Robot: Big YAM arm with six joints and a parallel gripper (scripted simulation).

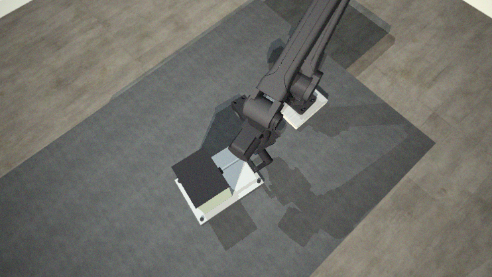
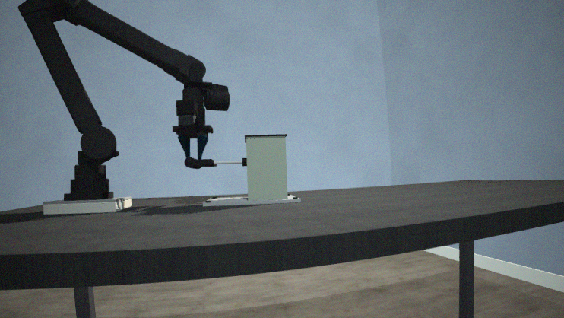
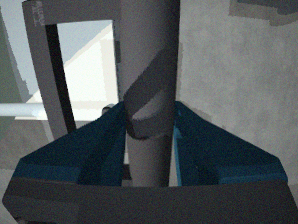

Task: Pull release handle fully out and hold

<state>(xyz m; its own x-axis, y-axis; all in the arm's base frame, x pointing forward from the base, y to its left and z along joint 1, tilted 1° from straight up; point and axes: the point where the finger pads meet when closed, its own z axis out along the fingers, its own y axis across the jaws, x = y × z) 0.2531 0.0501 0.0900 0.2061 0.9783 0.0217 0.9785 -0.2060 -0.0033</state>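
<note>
My hand is 50 mm short of the release handle, 10 mm to the left of it and 10 mm above it.
</note>
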